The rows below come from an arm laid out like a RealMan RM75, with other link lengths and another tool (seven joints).
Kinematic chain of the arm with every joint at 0, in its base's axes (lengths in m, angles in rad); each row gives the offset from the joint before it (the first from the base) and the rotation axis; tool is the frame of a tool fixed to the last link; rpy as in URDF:
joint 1: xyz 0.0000 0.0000 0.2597 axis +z
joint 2: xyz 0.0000 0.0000 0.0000 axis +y
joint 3: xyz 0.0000 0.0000 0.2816 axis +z
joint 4: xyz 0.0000 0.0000 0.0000 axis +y
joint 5: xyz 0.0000 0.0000 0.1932 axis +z
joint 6: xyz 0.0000 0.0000 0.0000 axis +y
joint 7: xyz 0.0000 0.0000 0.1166 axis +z
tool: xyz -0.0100 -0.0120 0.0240 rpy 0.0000 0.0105 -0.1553
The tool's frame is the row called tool.
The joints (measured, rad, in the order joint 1, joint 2, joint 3, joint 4, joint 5, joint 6, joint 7), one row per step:
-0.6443, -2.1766, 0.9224, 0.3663, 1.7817, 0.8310, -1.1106
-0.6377, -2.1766, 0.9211, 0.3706, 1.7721, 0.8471, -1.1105
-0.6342, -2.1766, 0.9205, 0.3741, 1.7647, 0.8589, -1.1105
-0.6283, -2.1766, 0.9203, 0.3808, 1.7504, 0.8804, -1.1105
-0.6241, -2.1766, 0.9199, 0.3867, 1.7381, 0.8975, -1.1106
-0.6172, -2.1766, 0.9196, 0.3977, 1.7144, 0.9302, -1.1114
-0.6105, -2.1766, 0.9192, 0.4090, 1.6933, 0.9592, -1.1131
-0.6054, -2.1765, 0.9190, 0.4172, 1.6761, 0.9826, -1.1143
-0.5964, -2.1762, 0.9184, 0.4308, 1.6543, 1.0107, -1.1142
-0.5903, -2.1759, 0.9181, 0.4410, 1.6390, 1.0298, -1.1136
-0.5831, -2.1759, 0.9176, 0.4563, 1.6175, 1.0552, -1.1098
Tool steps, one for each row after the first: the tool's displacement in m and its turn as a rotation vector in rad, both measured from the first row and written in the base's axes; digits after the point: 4 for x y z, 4 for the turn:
0.0004, -0.0014, 0.0006, 0.0001, -0.0173, -0.0006
0.0013, -0.0020, 0.0012, 0.0005, -0.0300, -0.0027
0.0032, -0.0028, 0.0022, 0.0014, -0.0533, -0.0077
0.0050, -0.0032, 0.0033, 0.0034, -0.0724, -0.0123
0.0089, -0.0037, 0.0054, 0.0069, -0.1092, -0.0225
0.0123, -0.0040, 0.0078, 0.0114, -0.1420, -0.0319
0.0151, -0.0043, 0.0098, 0.0146, -0.1683, -0.0399
0.0179, -0.0047, 0.0132, 0.0228, -0.1987, -0.0507
0.0199, -0.0049, 0.0158, 0.0295, -0.2189, -0.0596
0.0232, -0.0045, 0.0198, 0.0408, -0.2445, -0.0762

